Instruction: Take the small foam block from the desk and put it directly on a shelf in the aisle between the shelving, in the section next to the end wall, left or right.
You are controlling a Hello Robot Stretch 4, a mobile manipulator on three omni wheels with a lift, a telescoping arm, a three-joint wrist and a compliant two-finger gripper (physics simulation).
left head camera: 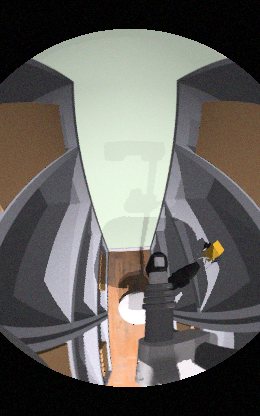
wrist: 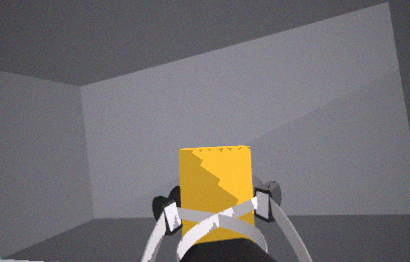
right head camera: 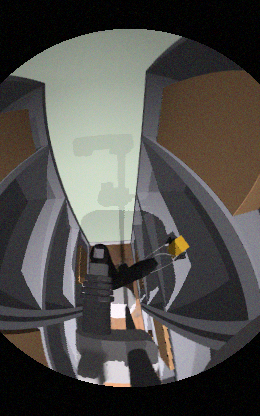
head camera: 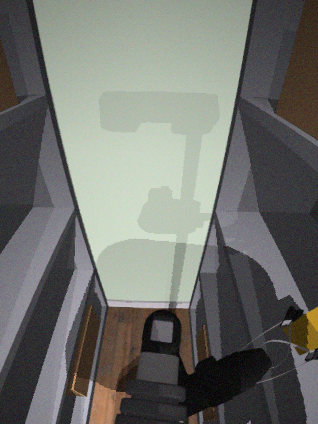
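Note:
The small foam block is yellow. My gripper is shut on it, one fingertip on each side. The gripper points to the right, into a bay of the grey right shelving beside the end wall. In the wrist view the block is held upright in front of the bay's back panel, with the shelf board below. The height of the block above the board is hard to tell.
Grey left shelving stands across the narrow aisle. Brown boxes sit higher on the right. My arm stands over the wooden floor. A shelf underside hangs above the block.

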